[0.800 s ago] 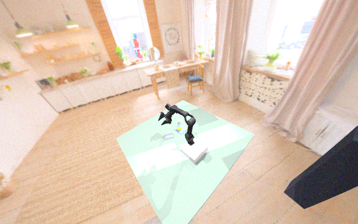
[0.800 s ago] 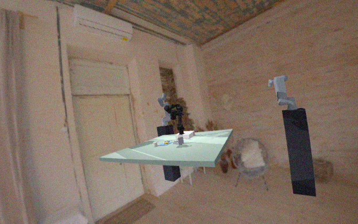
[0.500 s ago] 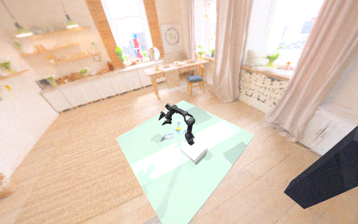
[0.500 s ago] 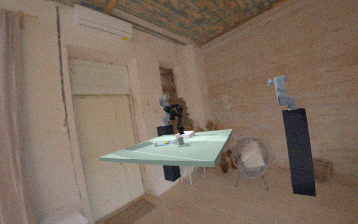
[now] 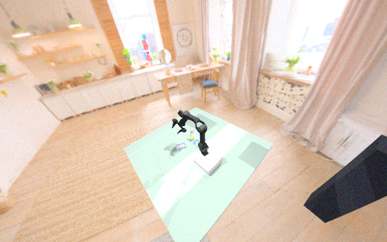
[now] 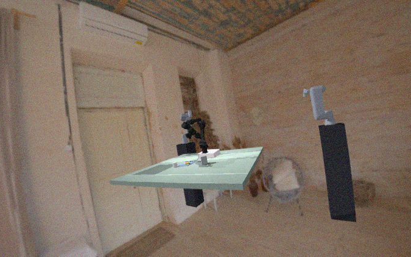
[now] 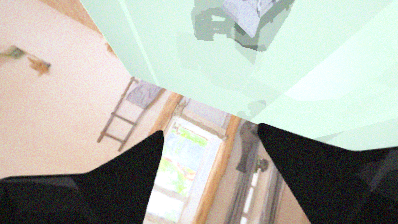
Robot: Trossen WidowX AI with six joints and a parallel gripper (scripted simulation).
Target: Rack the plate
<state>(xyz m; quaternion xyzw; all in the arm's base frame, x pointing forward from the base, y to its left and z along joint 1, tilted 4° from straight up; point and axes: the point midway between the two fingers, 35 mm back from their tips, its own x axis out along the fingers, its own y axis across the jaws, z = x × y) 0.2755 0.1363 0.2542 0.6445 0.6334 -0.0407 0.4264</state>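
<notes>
Now: gripper tip 270 mm above the flat blue mat, 220 mm to the left of it and 20 mm short of it. Also, from my gripper tip: grey dish rack (250 mm below, 30 mm to the right); then white cup (280 mm to the right, 250 mm below, 130 mm ahead).
</notes>
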